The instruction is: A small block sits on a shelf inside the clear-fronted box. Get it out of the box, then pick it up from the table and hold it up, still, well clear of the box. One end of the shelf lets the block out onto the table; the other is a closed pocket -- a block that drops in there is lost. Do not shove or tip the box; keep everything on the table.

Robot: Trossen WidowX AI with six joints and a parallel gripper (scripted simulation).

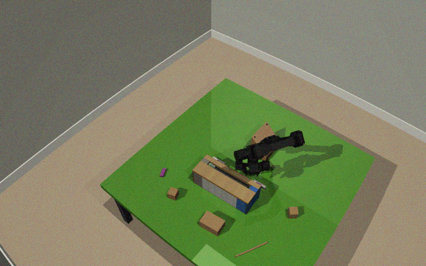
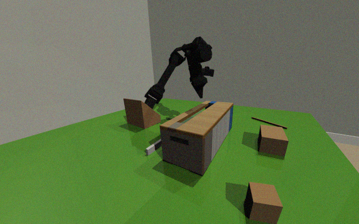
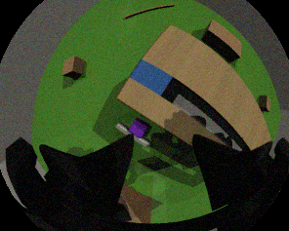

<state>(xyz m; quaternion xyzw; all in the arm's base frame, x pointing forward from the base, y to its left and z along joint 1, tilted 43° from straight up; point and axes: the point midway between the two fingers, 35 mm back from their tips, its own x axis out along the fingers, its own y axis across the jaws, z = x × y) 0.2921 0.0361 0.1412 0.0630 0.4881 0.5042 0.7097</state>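
Now: gripper tip 150 mm above the purple block, 50 mm past it and 20 mm to the right of it. Also, from my gripper tip: long box (110 mm to the right, 100 mm below, 50 mm ahead); thin stick (270 mm ahead, 260 mm to the left, 160 mm below).
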